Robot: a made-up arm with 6 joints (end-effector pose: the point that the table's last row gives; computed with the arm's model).
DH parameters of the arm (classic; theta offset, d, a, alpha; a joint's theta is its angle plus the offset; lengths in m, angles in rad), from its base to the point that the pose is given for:
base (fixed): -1.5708 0.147 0 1.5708
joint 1: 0 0.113 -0.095 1.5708
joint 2: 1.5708 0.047 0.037 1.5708
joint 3: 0 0.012 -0.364 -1.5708
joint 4: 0 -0.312 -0.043 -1.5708
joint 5: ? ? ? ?
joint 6: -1.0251 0 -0.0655 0
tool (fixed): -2.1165 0.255 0 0
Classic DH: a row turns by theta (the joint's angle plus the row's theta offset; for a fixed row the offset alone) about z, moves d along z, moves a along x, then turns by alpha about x.
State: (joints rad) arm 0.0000 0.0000 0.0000 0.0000 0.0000 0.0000
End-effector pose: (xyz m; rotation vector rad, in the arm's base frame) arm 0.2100 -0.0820 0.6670 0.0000 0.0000 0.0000
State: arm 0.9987 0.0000 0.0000 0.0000 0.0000 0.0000
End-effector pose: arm 0.2100 0.3928 0.4975 -0.9987 0.0000 0.0000
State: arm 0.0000 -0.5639 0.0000 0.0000 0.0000 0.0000
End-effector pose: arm 0.2546 0.1180 0.6670 0.0000 0.0000 0.5639
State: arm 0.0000 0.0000 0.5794 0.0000 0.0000 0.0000
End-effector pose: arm -0.1592 -0.0820 0.7716 0.0000 -0.5794 0.0000
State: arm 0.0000 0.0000 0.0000 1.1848 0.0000 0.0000
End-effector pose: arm 0.0596 0.0246 0.6670 0.0000 0.0000 -1.1848
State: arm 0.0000 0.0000 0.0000 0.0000 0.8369 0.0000
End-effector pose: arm 0.4149 -0.0820 0.6177 0.0000 0.8369 0.0000
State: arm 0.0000 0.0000 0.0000 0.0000 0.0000 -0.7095
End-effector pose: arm 0.1653 -0.0906 0.6670 0.0000 0.0000 -0.7095
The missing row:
joint 5: 0 -0.109 0.081 -1.5708
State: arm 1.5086 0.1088 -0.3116 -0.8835 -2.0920 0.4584
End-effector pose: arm 0.2253 -0.0166 0.3209 -0.5512 -0.9633 1.7316
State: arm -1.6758 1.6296 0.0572 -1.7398 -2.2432 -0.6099
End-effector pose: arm -0.2275 -0.0277 -0.2678 1.5860 -1.5213 -2.0688
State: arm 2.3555 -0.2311 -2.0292 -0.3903 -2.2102 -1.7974
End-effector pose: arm -0.2206 -0.1974 0.4791 -1.3008 -1.6970 -0.9614
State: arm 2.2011 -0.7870 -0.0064 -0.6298 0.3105 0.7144
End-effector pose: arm 0.2722 0.1747 -0.4791 -1.2775 2.3804 0.7374
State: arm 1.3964 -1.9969 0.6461 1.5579 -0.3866 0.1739
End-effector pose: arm -0.0999 0.4752 0.3458 -0.6735 0.0684 0.5418
